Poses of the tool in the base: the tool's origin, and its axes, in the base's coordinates. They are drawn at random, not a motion.
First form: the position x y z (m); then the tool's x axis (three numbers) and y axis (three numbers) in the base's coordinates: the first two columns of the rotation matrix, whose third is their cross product.
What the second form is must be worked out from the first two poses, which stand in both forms.
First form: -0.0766 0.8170 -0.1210 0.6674 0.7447 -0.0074 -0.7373 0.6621 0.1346
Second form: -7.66 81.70 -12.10; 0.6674 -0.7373 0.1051; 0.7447 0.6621 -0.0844; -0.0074 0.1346 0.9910
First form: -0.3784 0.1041 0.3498 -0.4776 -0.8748 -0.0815 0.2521 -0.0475 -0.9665
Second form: -37.84 10.41 34.98; -0.4776 0.2521 0.8416; -0.8748 -0.0475 -0.4821; -0.0815 -0.9665 0.2432
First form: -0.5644 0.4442 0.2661 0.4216 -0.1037 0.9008 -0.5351 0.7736 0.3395
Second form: -56.44 44.42 26.61; 0.4216 -0.5351 -0.7321; -0.1037 0.7736 -0.6252; 0.9008 0.3395 0.2707
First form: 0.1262 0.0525 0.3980 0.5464 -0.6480 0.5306 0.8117 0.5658 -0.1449
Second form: 12.62 5.25 39.80; 0.5464 0.8117 -0.2063; -0.6480 0.5658 0.5099; 0.5306 -0.1449 0.8351
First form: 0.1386 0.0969 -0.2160 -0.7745 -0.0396 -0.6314 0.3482 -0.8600 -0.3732
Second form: 13.86 9.69 -21.60; -0.7745 0.3482 -0.5282; -0.0396 -0.8600 -0.5089; -0.6314 -0.3732 0.6799
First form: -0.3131 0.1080 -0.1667 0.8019 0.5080 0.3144 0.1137 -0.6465 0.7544
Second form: -31.31 10.80 -16.67; 0.8019 0.1137 0.5865; 0.5080 -0.6465 -0.5692; 0.3144 0.7544 -0.5762
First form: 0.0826 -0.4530 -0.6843 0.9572 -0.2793 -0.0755 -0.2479 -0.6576 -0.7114
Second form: 8.26 -45.30 -68.43; 0.9572 -0.2479 0.1490; -0.2793 -0.6576 0.6997; -0.0755 -0.7114 -0.6987
